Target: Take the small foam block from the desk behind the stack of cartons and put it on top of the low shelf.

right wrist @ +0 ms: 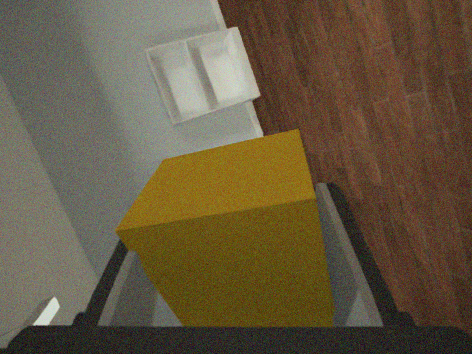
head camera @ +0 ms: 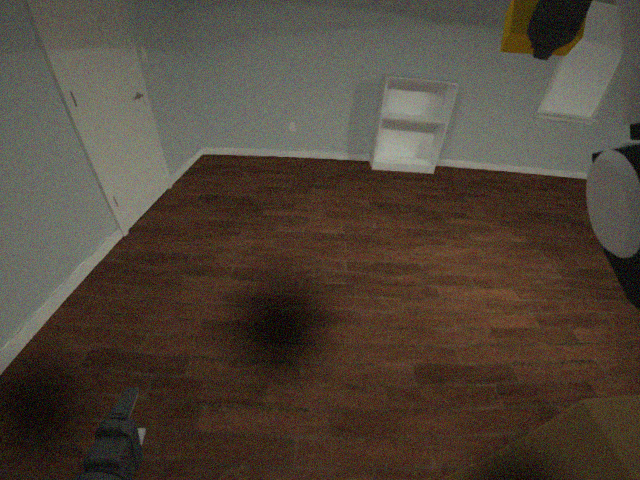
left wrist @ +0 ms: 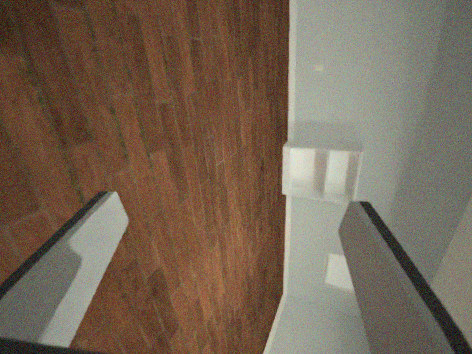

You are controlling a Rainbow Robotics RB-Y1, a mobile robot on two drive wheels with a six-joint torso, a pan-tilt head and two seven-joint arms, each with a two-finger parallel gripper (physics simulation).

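Places are measured from the robot's base along level axes (x left, y back, z up), in millimetres.
Pixels of known places: left gripper, between the fingertips: [head camera: 137, 409] [left wrist: 229, 211]; right gripper, between the fingertips: [right wrist: 240, 199] [head camera: 552, 32].
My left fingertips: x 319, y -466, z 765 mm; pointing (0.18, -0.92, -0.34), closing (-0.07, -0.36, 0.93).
Behind a point stands the place of what it marks.
The foam block is a yellow block [head camera: 515, 36] @(x -266, y -730, z 1352 mm) [right wrist: 225, 180] @(x -347, y -723, z 1376 mm). My right gripper [right wrist: 240, 199] @(x -333, y -752, z 1366 mm) is shut on it, with a finger on each side; in the head camera it is at the top right, partly hidden by the dark gripper. The low shelf [head camera: 413, 124] @(x -1176, y -3774, z 525 mm) [left wrist: 320, 172] @(x -1159, y -3774, z 537 mm) [right wrist: 201, 75] @(x -1156, y -3775, z 514 mm) is white with two compartments and stands upright against the far wall, well apart from both grippers. My left gripper [left wrist: 229, 211] @(x 319, y -466, z 765 mm) is open and empty; part of it shows at the bottom left of the head camera. The desk and the stack of cartons cannot be made out for certain.
A tan surface [head camera: 599, 439] @(x -257, y -349, z 1072 mm) fills the bottom right corner of the head camera; what it belongs to is unclear. A white door [head camera: 105, 124] @(x 1548, y -2219, z 812 mm) is in the wall at the left. A bright window [head camera: 581, 77] @(x -3153, y -3811, z 1279 mm) [left wrist: 339, 271] @(x -3158, y -3810, z 1057 mm) is right of the shelf. Wooden floor [head camera: 361, 248] @(x -374, y -1925, z 1 mm) lies before the shelf.
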